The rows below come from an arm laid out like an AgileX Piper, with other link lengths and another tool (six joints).
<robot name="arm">
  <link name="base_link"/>
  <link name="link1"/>
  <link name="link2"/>
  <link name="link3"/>
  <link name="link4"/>
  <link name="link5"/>
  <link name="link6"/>
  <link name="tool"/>
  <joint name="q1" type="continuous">
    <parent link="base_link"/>
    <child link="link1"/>
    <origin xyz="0 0 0.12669" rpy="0 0 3.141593"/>
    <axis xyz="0 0 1"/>
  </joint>
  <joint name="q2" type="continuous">
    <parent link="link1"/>
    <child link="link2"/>
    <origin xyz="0 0 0" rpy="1.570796 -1.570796 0"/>
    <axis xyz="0 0 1"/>
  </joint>
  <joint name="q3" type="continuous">
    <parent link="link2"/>
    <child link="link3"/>
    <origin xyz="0.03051 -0.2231 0" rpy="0 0 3.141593"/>
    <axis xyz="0 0 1"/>
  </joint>
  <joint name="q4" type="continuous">
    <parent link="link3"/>
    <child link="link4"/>
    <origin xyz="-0.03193 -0.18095 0" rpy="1.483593 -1.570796 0"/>
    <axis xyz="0 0 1"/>
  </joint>
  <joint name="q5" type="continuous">
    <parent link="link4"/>
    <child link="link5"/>
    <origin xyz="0 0 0" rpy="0 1.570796 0"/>
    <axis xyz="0 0 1"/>
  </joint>
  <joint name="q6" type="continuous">
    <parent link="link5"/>
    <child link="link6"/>
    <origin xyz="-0.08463 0 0" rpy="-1.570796 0 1.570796"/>
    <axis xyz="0 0 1"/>
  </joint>
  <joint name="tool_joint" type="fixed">
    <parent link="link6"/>
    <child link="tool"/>
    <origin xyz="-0.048 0.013 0.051" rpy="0.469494 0 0.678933"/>
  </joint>
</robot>
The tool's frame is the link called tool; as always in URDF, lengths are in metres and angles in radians. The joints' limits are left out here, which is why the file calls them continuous.
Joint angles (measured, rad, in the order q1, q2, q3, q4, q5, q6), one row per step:
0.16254 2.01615 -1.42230 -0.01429 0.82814 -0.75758
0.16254 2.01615 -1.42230 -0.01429 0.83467 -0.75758
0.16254 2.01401 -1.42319 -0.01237 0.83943 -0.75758
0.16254 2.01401 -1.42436 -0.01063 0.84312 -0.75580
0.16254 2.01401 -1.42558 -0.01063 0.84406 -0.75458
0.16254 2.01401 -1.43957 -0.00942 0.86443 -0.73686
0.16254 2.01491 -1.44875 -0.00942 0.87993 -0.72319
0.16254 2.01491 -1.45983 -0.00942 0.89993 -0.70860
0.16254 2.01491 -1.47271 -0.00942 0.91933 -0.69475
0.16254 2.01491 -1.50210 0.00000 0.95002 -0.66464
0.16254 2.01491 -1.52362 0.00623 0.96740 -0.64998
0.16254 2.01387 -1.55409 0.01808 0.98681 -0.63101
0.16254 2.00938 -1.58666 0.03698 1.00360 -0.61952
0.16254 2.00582 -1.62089 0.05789 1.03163 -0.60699
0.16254 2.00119 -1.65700 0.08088 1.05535 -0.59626
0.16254 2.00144 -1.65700 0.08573 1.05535 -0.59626
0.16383 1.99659 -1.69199 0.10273 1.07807 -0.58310
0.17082 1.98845 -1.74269 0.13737 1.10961 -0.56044
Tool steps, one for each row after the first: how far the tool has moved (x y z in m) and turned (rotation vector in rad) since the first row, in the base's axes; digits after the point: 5 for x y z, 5 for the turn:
-0.00089 -0.00015 -0.00004 -0.00110 0.00644 -0.00008
-0.00138 -0.00001 0.00065 0.00025 0.00841 -0.00106
-0.00178 0.00018 0.00075 0.00173 0.01119 -0.00367
-0.00171 0.00022 0.00095 0.00205 0.01095 -0.00486
-0.00242 0.00070 0.00307 0.00593 0.01789 -0.02288
-0.00327 0.00093 0.00422 0.00763 0.02536 -0.03637
-0.00439 0.00114 0.00597 0.00911 0.03450 -0.05084
-0.00504 0.00141 0.00807 0.01076 0.04124 -0.06458
-0.00505 0.00349 0.01255 0.02528 0.04500 -0.09798
-0.00409 0.00491 0.01595 0.03493 0.04258 -0.11458
-0.00214 0.00740 0.02101 0.05259 0.03382 -0.13689
0.00050 0.01075 0.02740 0.07737 0.01856 -0.15338
0.00160 0.01424 0.03386 0.10233 0.01437 -0.17037
0.00343 0.01813 0.04108 0.13098 0.00385 -0.18466
0.00329 0.01878 0.04088 0.13546 0.00520 -0.18595
0.00487 0.02235 0.04825 0.15949 -0.00611 -0.19833
0.00628 0.03059 0.05929 0.20593 -0.02086 -0.21445

